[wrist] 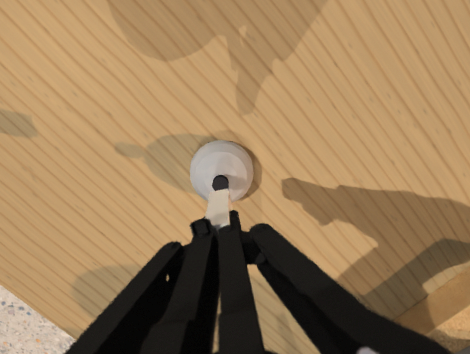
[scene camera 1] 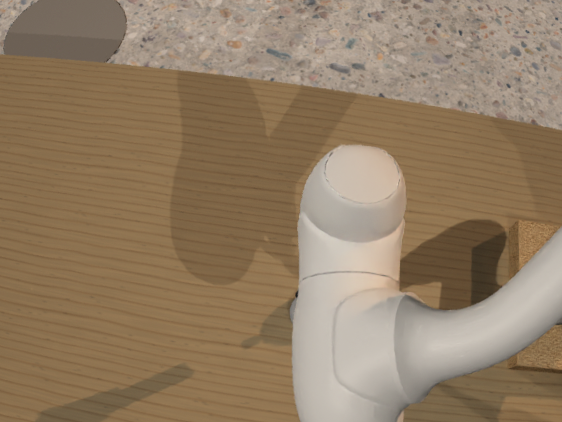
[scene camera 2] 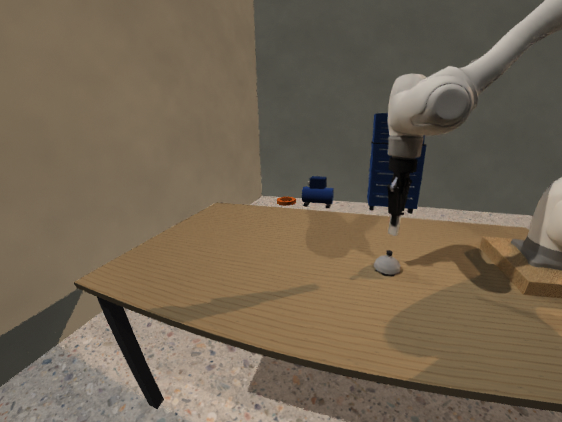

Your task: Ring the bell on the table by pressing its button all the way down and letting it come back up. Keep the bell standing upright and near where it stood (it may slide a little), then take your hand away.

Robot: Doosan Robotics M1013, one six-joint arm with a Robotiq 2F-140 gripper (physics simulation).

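Frame: origin at the arm's base, x up, y left, z back, level; centimetres.
Where they show: gripper, fingertip midpoint: (wrist: 222,204) (scene camera 2: 392,234); arm's base, link origin: (scene camera 2: 548,257).
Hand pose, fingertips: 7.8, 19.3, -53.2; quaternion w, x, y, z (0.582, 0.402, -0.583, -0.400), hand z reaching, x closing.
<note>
Each offset is from my fingertips to the centre of the thing, as dx, dy, dz. Level surfaces: height alone.
The bell, a light grey dome {-9.4, +0.4, -0.1} (scene camera 2: 387,265) (wrist: 220,159), stands upright on the wooden table {dx -12.7} (scene camera 1: 100,200) (scene camera 2: 240,250) (wrist: 350,125). Its black button {-6.6, +0.4, -0.1} (scene camera 2: 389,253) (wrist: 220,182) sticks up from the top. My gripper (scene camera 2: 394,229) (wrist: 222,204) is shut and empty, pointing down. In scene camera 2 its pale fingertips are a little above the button, with a gap between them. In the wrist view the tips reach the near edge of the button. In scene camera 1 the arm hides the gripper and nearly all of the bell; a sliver of the dome (scene camera 1: 293,311) shows.
The white arm (scene camera 1: 350,320) (scene camera 2: 425,102) comes in from the right. Its base stands on a wooden block (scene camera 1: 535,352) (scene camera 2: 542,287) at the table's right. Beyond the table stand a blue cabinet (scene camera 2: 378,175), a blue compressor (scene camera 2: 318,195) and an orange ring-shaped thing (scene camera 2: 286,203).
</note>
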